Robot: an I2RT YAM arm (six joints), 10 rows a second.
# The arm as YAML. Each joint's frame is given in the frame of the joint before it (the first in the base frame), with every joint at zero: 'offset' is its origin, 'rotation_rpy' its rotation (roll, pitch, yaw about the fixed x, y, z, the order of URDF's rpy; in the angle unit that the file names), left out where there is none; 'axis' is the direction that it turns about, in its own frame. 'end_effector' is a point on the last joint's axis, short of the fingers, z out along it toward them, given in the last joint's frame.
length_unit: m
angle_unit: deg
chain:
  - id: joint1
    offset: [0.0, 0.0, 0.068]
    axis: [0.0, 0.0, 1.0]
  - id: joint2
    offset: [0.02, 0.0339, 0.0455]
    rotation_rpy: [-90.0, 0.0, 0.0]
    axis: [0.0, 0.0, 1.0]
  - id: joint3
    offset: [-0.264, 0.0, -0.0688]
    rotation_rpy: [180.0, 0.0, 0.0]
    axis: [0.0, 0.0, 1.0]
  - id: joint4
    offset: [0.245, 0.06, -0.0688]
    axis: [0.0, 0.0, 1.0]
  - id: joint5
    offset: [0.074, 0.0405, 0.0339]
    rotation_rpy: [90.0, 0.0, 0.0]
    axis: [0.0, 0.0, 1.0]
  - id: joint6
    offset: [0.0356, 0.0, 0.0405]
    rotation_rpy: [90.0, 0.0, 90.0]
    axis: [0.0, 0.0, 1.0]
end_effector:
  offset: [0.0, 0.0, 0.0]
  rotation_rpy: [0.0, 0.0, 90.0]
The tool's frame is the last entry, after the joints.
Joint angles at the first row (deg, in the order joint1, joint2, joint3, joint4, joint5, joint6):
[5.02 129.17 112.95 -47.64 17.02 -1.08]
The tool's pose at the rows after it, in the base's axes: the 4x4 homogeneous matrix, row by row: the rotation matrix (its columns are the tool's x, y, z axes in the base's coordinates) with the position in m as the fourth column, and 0 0 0 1 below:
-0.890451 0.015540 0.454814 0.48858; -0.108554 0.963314 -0.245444 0.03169; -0.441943 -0.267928 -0.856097 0.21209; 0 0 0 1
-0.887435 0.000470 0.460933 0.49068; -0.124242 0.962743 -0.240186 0.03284; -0.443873 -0.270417 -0.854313 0.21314; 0 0 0 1
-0.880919 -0.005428 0.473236 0.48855; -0.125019 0.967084 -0.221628 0.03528; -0.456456 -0.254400 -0.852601 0.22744; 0 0 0 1
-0.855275 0.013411 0.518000 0.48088; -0.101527 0.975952 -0.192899 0.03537; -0.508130 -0.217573 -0.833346 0.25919; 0 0 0 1
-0.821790 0.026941 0.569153 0.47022; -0.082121 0.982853 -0.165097 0.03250; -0.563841 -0.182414 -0.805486 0.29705; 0 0 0 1
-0.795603 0.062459 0.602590 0.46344; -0.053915 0.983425 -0.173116 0.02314; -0.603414 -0.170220 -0.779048 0.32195; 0 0 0 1
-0.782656 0.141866 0.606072 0.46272; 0.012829 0.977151 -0.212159 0.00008; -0.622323 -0.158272 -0.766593 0.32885; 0 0 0 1
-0.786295 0.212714 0.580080 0.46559; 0.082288 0.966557 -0.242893 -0.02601; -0.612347 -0.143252 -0.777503 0.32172; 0 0 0 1
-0.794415 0.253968 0.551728 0.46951; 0.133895 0.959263 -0.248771 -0.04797; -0.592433 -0.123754 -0.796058 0.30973; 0 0 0 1
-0.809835 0.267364 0.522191 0.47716; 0.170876 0.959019 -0.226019 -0.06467; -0.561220 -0.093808 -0.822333 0.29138; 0 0 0 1
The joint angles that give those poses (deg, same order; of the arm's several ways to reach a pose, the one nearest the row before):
[4.89 129.70 114.13 -47.64 16.46 -1.93]
[4.99 130.12 115.00 -47.72 16.22 -2.78]
[5.23 129.21 116.61 -49.53 15.30 -2.63]
[5.22 126.07 118.11 -51.16 13.84 -1.38]
[4.88 122.72 120.65 -53.46 12.29 -0.70]
[3.79 120.90 122.93 -54.90 12.27 -0.07]
[0.99 120.55 123.73 -55.02 12.86 1.55]
[-2.23 121.58 123.92 -55.19 12.71 3.03]
[-4.97 123.15 124.00 -55.19 11.54 3.78]
[-7.04 125.94 124.80 -55.27 9.23 4.09]

